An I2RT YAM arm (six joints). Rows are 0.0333 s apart.
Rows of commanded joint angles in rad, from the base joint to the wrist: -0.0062 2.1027 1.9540 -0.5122 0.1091 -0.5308; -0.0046 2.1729 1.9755 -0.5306 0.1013 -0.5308; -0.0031 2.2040 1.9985 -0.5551 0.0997 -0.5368; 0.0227 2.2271 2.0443 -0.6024 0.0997 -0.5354; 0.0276 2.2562 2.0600 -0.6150 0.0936 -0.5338; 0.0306 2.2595 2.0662 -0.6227 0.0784 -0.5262; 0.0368 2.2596 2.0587 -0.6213 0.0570 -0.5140; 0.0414 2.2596 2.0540 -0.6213 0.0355 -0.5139; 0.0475 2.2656 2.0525 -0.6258 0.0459 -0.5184; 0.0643 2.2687 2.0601 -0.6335 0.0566 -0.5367; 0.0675 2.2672 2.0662 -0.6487 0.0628 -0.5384
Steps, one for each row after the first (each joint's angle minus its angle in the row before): 0.0016 0.0702 0.0215 -0.0184 -0.0078 0.0000; 0.0015 0.0311 0.0230 -0.0245 -0.0016 -0.0060; 0.0258 0.0231 0.0458 -0.0473 0.0000 0.0014; 0.0049 0.0291 0.0157 -0.0126 -0.0061 0.0016; 0.0030 0.0033 0.0062 -0.0077 -0.0152 0.0076; 0.0062 0.0001 -0.0075 0.0014 -0.0214 0.0122; 0.0046 0.0000 -0.0047 0.0000 -0.0215 0.0001; 0.0061 0.0060 -0.0015 -0.0045 0.0104 -0.0045; 0.0168 0.0031 0.0076 -0.0077 0.0107 -0.0183; 0.0032 -0.0015 0.0061 -0.0152 0.0062 -0.0017
